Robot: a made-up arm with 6 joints.
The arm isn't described. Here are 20 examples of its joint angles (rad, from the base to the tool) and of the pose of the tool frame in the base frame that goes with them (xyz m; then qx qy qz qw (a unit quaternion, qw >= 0)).
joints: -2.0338 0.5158 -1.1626 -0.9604 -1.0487 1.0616
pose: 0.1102 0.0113 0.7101 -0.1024 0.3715 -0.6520 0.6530
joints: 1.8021 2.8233 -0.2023 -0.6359 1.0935 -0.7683
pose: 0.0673 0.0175 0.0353 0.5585 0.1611 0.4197 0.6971
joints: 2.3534 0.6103 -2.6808 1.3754 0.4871 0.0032
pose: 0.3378 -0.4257 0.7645 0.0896 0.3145 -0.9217 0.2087
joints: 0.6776 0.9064 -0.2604 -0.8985 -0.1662 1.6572
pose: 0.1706 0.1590 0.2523 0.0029 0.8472 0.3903 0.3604
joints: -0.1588 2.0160 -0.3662 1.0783 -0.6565 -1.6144
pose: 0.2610 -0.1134 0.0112 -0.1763 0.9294 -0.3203 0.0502
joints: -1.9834 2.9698 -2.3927 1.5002 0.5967 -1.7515
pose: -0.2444 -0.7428 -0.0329 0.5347 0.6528 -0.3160 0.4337
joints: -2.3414 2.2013 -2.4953 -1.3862 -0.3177 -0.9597
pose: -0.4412 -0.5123 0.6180 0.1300 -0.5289 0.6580 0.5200
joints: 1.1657 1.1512 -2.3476 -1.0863 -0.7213 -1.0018
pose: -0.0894 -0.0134 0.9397 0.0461 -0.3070 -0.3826 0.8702
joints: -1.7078 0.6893 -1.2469 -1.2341 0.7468 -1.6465
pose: -0.0968 -0.0828 0.6778 0.0332 -0.6067 0.4823 0.6311
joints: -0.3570 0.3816 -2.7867 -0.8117 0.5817 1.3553
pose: -0.6449 0.1844 0.6142 0.0593 -0.3054 0.1802 0.9331
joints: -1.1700 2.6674 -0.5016 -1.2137 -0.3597 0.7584
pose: 0.1048 -0.1364 -0.1598 -0.3781 -0.8922 -0.2470 0.0105
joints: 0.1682 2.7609 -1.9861 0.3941 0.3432 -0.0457
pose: 0.6986 0.1360 -0.0695 0.0583 0.9568 0.1285 0.2542
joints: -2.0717 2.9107 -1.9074 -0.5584 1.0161 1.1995
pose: -0.3244 -0.4689 -0.1854 -0.9556 -0.1233 0.1123 0.2429
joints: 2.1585 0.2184 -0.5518 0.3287 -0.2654 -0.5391
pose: -0.0189 0.0484 0.5189 -0.3886 0.1968 0.7313 0.5249
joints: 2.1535 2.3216 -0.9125 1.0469 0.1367 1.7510
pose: -0.2465 0.3454 -0.0717 -0.3079 -0.9454 -0.0094 0.1070
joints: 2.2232 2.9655 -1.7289 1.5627 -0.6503 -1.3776
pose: -0.2895 0.5101 -0.2348 -0.7537 0.5423 0.0754 0.3636
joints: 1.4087 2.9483 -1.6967 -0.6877 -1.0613 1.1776
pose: 0.0313 0.6432 -0.1593 -0.3977 0.6577 0.6361 0.0686
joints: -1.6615 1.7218 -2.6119 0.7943 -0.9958 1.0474
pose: -0.1008 -0.2379 0.8999 -0.1207 -0.3091 -0.0148 0.9432
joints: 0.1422 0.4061 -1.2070 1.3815 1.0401 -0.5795
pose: -0.0848 0.1007 0.6543 -0.3124 0.5072 0.5031 0.6261
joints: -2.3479 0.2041 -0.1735 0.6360 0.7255 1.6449
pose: -0.0245 -0.0991 0.2509 0.7290 -0.4624 0.1285 0.4880
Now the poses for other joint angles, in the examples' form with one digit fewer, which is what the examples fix.
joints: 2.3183 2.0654 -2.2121 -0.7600 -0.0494 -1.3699
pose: -0.458 0.488 0.586 -0.473 -0.379 0.085 0.791
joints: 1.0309 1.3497 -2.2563 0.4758 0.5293 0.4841
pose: 0.097 0.221 0.877 -0.132 0.493 0.739 0.439
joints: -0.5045 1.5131 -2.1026 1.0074 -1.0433 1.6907
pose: 0.206 -0.224 0.838 0.123 -0.384 0.715 0.571
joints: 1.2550 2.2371 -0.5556 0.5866 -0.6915 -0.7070
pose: 0.155 0.325 -0.041 -0.601 0.728 -0.012 0.329
